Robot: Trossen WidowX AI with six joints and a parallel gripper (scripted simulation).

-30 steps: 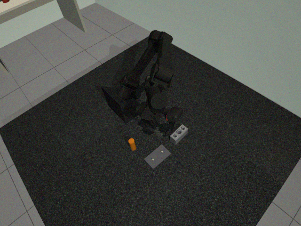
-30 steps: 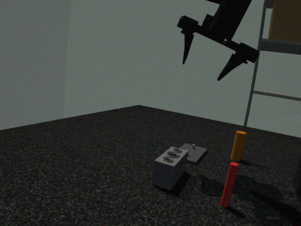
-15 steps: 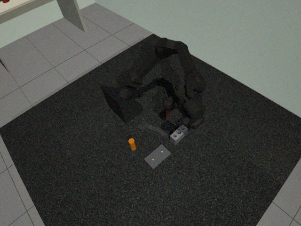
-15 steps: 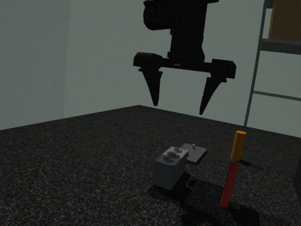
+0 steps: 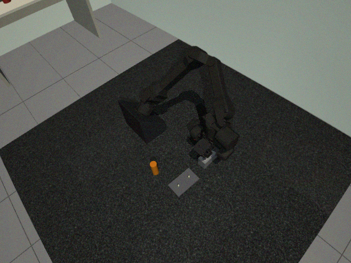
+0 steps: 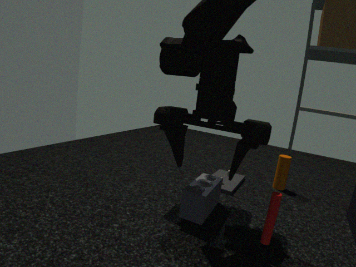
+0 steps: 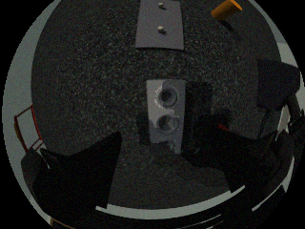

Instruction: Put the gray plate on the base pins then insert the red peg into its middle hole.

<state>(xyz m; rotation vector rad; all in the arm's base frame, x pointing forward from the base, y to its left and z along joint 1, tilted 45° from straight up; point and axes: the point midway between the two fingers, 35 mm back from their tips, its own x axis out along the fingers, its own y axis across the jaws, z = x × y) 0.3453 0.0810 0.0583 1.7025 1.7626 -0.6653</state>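
The gray plate lies 30 mm below my gripper tip. Also, from my gripper tip: orange cylinder: 120 mm behind, 220 mm to the right, 30 mm below; red peg: 120 mm behind, 30 mm to the left, 30 mm below; gray base: 160 mm to the right, 60 mm below.
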